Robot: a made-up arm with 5 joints.
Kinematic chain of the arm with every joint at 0, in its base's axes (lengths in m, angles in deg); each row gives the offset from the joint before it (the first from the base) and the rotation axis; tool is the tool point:
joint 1: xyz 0 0 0.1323 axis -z
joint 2: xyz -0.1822 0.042 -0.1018 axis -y
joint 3: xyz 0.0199 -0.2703 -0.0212 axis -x
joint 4: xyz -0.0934 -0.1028 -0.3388 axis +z
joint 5: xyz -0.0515 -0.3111 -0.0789 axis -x
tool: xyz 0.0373 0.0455 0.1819
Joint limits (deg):
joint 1: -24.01..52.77
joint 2: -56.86..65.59
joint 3: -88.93..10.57
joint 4: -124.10..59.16
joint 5: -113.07..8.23
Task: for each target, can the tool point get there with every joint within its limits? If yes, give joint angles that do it. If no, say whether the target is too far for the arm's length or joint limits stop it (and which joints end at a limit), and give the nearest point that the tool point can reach.
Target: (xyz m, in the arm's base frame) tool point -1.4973 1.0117 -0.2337
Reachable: no: too far | nearest point -0.8849 0.5047 -0.1000 | short by 0.806 m
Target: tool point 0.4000 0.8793 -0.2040
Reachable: no: joint limits stop it (at a limit: joint 1, joint 2, joint 3, joint 5) | nearest point 0.2806 0.3526 -0.1578 | short by 0.542 m
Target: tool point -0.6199 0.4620 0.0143
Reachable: yes | joints 31.23 -19.44 -80.67 -84.04 -75.70
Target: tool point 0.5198 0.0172 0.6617
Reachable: no: joint limits stop it (at a limit: joint 2, joint 3, joint 4, joint 5) | nearest point 0.3867 0.0128 0.1801 | short by 0.500 m
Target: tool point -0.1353 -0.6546 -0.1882
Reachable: yes | joints 18.43 53.22 -9.29 10.32 -36.28
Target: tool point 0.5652 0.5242 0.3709
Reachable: no: joint limits stop it (at a limit: joint 1, joint 2, joint 4, joint 5) | nearest point 0.3300 0.2660 0.1411 | short by 0.418 m
